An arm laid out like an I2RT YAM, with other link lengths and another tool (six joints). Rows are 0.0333 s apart.
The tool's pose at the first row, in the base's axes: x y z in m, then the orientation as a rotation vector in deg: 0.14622, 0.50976, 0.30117, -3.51, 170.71, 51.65
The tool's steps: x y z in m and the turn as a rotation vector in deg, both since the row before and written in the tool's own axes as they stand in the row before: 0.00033, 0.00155, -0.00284, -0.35, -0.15, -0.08; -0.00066, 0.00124, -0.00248, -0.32, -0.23, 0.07; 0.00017, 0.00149, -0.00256, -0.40, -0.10, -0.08; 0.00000, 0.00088, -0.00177, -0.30, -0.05, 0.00; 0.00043, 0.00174, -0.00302, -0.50, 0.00, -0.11; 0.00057, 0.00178, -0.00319, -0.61, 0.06, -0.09; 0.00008, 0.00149, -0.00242, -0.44, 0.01, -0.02; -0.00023, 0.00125, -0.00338, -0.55, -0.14, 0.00; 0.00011, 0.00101, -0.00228, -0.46, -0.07, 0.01; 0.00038, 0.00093, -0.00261, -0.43, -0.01, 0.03; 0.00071, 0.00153, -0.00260, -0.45, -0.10, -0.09; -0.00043, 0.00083, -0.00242, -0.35, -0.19, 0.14; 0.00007, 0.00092, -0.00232, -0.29, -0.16, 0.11; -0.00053, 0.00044, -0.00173, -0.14, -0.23, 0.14
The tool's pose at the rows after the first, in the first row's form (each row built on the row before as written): 0.14578, 0.50946, 0.30438, -3.57, 170.40, 52.13; 0.14634, 0.50912, 0.30715, -3.37, 170.07, 52.56; 0.14605, 0.50890, 0.31009, -3.45, 169.78, 53.12; 0.14597, 0.50861, 0.31204, -3.43, 169.60, 53.55; 0.14539, 0.50829, 0.31549, -3.61, 169.34, 54.28; 0.14466, 0.50787, 0.31909, -3.79, 169.09, 55.19; 0.14445, 0.50764, 0.32192, -3.84, 168.89, 55.84; 0.14454, 0.50663, 0.32539, -3.78, 168.50, 56.62; 0.14433, 0.50605, 0.32781, -3.74, 168.22, 57.28; 0.14384, 0.50518, 0.33042, -3.70, 168.01, 57.92; 0.14299, 0.50476, 0.33337, -3.79, 167.67, 58.54; 0.14331, 0.50391, 0.33580, -3.50, 167.37, 59.02; 0.14313, 0.50317, 0.33818, -3.26, 167.12, 59.42; 0.14358, 0.50243, 0.33983, -2.94, 166.89, 59.58
